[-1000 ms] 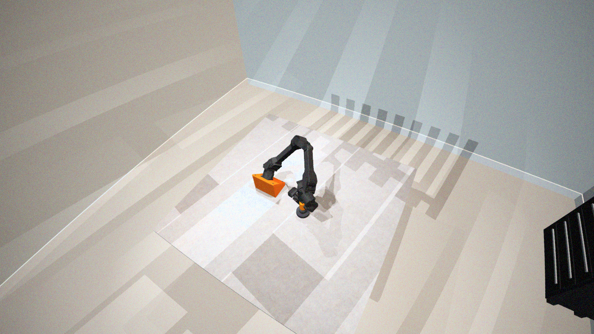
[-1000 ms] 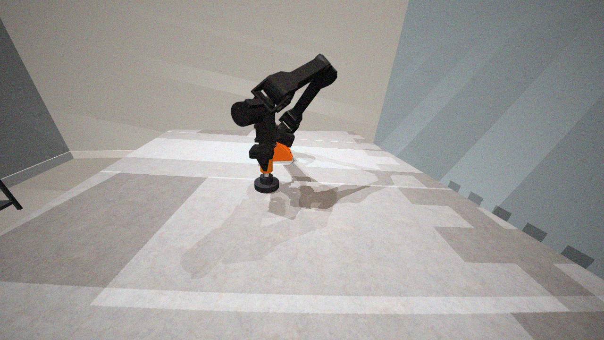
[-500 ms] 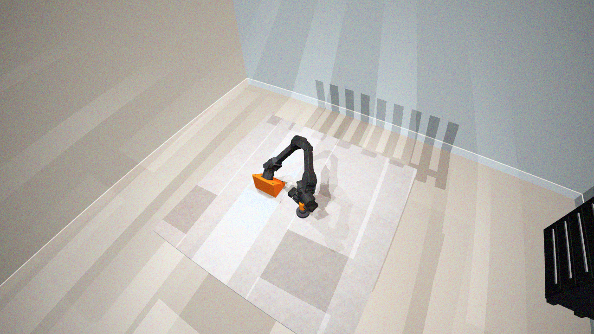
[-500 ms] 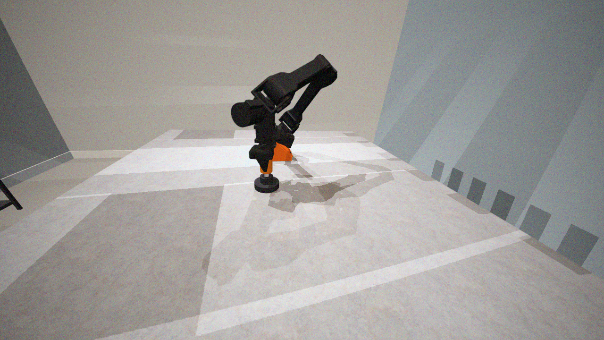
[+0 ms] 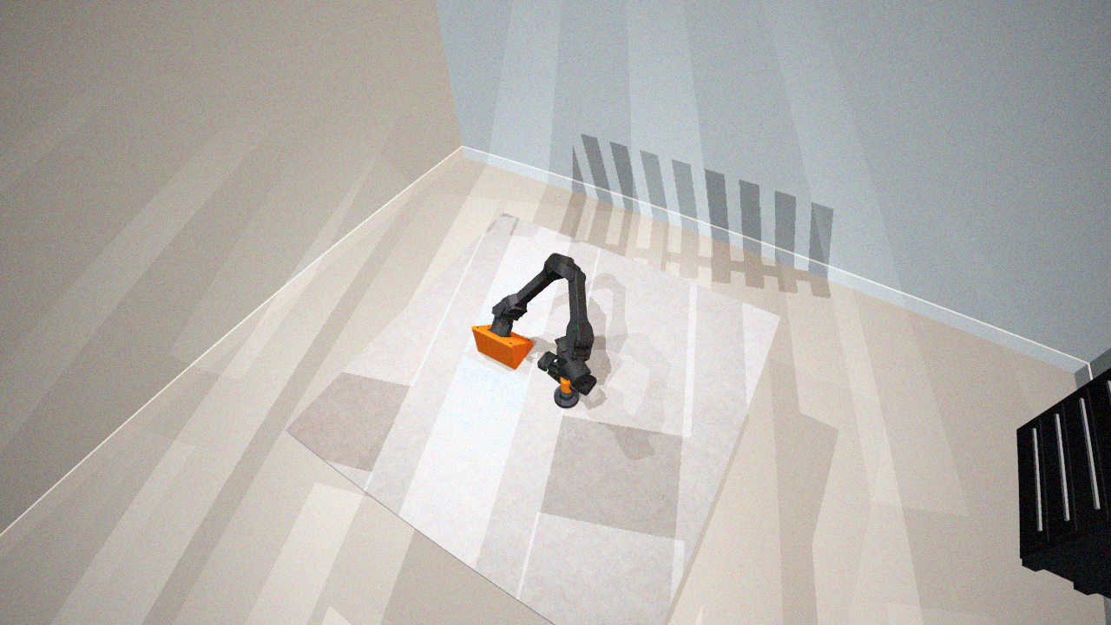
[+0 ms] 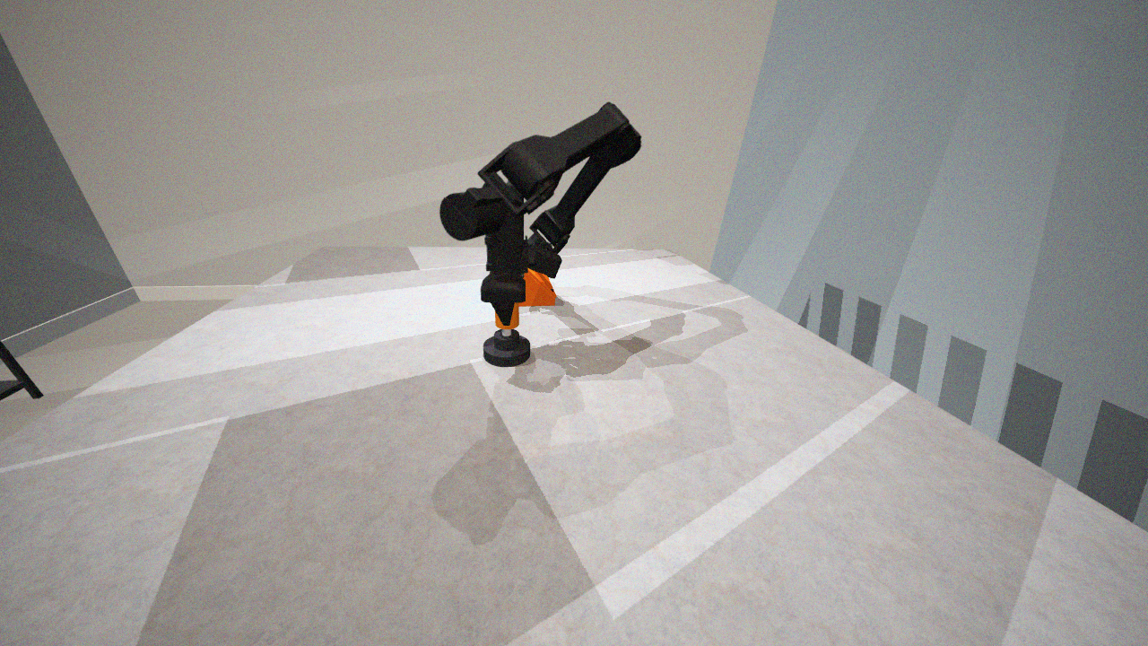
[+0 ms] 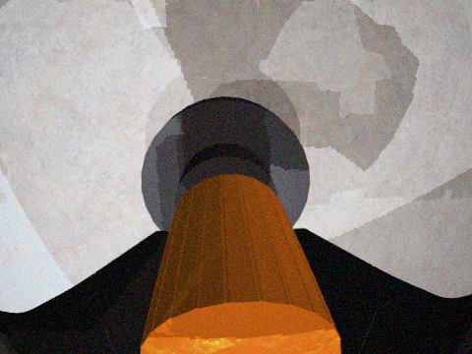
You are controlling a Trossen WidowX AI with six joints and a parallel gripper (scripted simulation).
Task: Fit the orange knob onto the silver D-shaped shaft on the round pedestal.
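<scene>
Right now the orange knob is 30 mm above my gripper tip. From my gripper tip the other things lie so: round dark pedestal 40 mm below.
</scene>
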